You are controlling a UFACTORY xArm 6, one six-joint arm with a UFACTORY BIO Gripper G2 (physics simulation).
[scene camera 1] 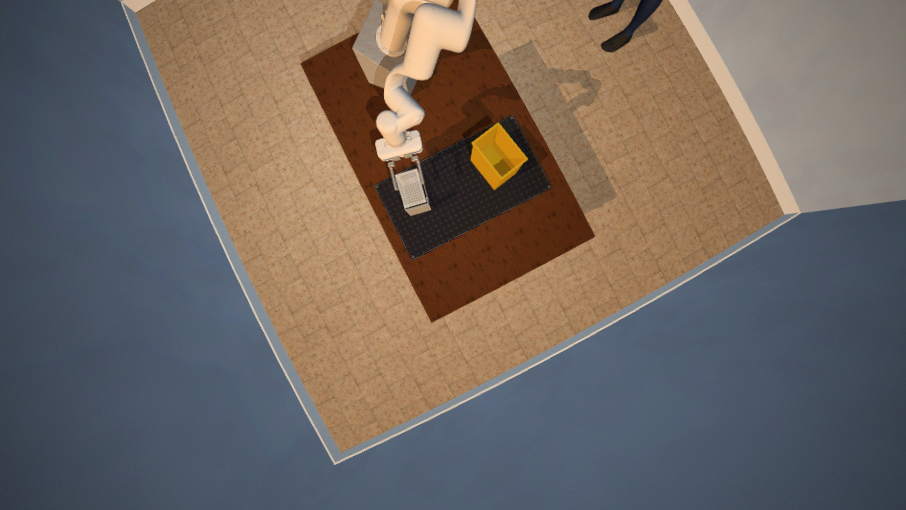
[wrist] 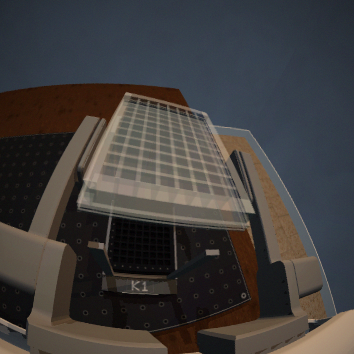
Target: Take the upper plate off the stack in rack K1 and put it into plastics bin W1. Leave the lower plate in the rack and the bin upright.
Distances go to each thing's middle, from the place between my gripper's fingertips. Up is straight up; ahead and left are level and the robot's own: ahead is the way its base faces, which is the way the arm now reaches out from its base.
The yellow plastics bin W1 [scene camera 1: 497,157] is 360 mm to the left of my hand, 90 mm below it and 20 mm behind it.
